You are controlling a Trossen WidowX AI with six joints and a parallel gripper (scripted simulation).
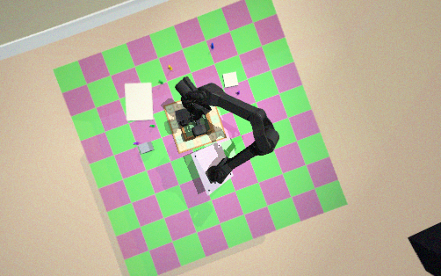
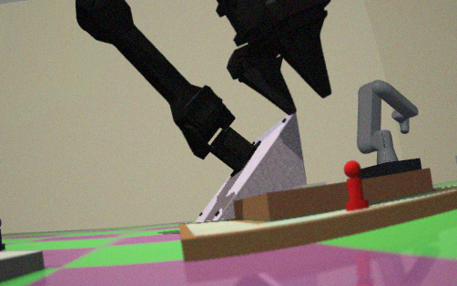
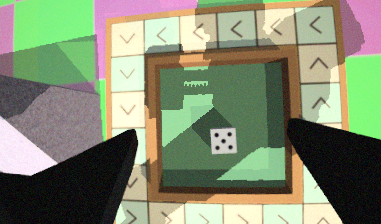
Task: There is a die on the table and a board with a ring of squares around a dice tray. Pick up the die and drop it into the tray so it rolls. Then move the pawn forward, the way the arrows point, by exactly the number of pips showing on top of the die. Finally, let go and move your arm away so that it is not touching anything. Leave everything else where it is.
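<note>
The red pawn is 12 cm ahead of my gripper tip, 9 cm below it and 5 cm to the right of it. From my gripper tip the other things lie so: blue pawn (34 cm ahead, 29 cm to the right, 11 cm below); white die (9 cm below, 2 cm to the right, 1 cm ahead); grey block (30 cm to the left, 10 cm below).
</note>
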